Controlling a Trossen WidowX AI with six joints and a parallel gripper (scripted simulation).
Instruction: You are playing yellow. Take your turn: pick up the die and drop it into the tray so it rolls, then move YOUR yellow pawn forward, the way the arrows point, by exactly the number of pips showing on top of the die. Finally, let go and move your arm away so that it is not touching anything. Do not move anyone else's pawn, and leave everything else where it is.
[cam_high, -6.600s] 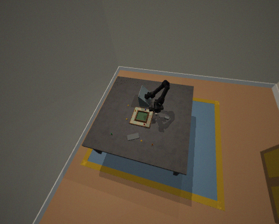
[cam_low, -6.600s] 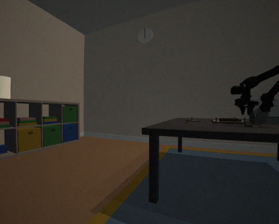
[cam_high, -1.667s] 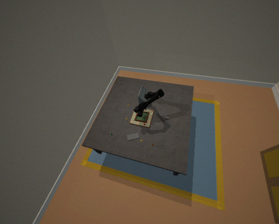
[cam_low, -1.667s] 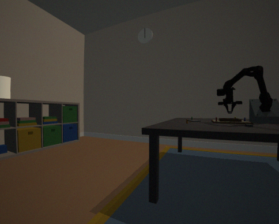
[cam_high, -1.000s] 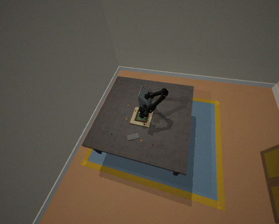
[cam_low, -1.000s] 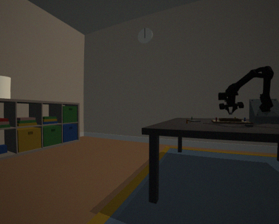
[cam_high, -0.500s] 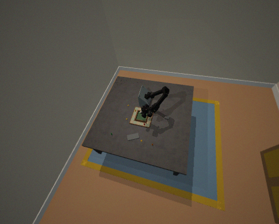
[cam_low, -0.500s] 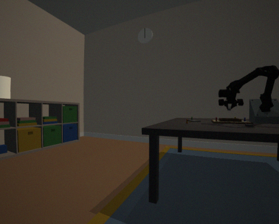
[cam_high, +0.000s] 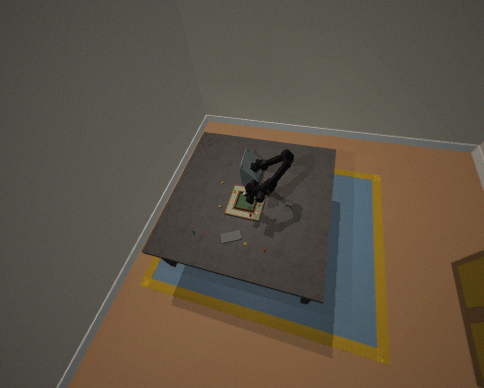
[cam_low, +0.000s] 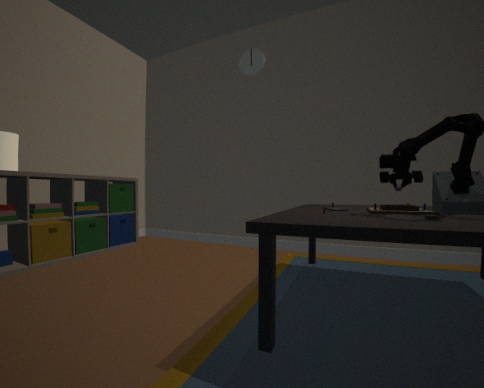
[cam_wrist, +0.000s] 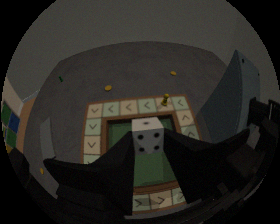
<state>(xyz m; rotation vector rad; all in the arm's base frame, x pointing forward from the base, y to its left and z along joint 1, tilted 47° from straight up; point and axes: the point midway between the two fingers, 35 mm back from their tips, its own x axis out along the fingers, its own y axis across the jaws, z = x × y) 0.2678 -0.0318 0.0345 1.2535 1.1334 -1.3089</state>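
Now: gripper tip right at the white die. From my gripper tip the other things lie so: grey flat card (31 cm ahead, 5 cm to the right, 12 cm below); yellow pawn (8 cm behind, 11 cm to the right, 10 cm below); red pawn (12 cm ahead, 6 cm to the left, 10 cm below).
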